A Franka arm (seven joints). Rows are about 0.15 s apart.
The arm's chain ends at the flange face. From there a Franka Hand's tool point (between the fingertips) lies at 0.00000 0.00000 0.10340 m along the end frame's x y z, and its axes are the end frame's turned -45 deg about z.
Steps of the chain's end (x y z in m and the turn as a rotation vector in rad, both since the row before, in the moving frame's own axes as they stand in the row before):
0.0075, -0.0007, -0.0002, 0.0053, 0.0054, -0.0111
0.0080, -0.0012, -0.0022, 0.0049, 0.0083, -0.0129
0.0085, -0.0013, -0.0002, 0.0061, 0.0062, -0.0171
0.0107, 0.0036, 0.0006, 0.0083, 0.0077, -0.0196
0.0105, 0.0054, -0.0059, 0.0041, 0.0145, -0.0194
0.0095, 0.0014, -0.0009, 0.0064, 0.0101, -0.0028
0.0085, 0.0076, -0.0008, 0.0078, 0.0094, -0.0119
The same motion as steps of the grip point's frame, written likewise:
0.0066, 0.0048, -0.0002, -0.0001, 0.0076, -0.0111
0.0075, 0.0051, -0.0022, -0.0024, 0.0093, -0.0129
0.0078, 0.0051, -0.0002, -0.0001, 0.0087, -0.0171
0.0062, 0.0101, 0.0006, 0.0004, 0.0113, -0.0196
0.0050, 0.0120, -0.0059, -0.0074, 0.0132, -0.0194
0.0069, 0.0080, -0.0009, -0.0026, 0.0117, -0.0028
0.0019, 0.0115, -0.0008, -0.0011, 0.0122, -0.0119

